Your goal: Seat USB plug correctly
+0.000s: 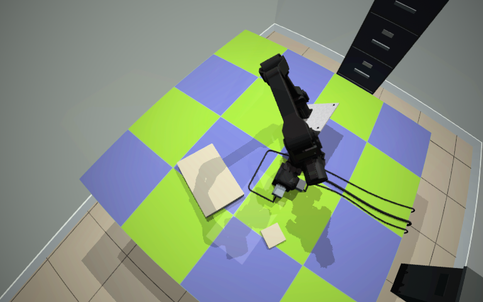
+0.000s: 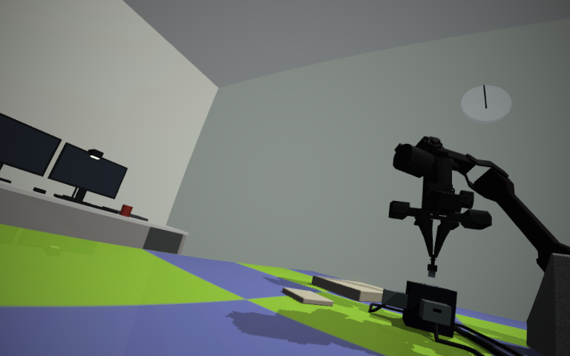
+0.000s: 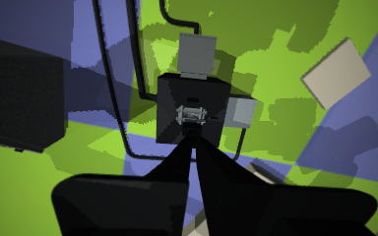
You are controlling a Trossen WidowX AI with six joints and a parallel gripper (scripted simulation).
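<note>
The USB plug lies 20 mm below my gripper tip. The rest, counted from my gripper tip: beige tile: 220 mm ahead, 60 mm to the left, 130 mm below; beige board: 150 mm ahead, 260 mm to the right, 120 mm below.
</note>
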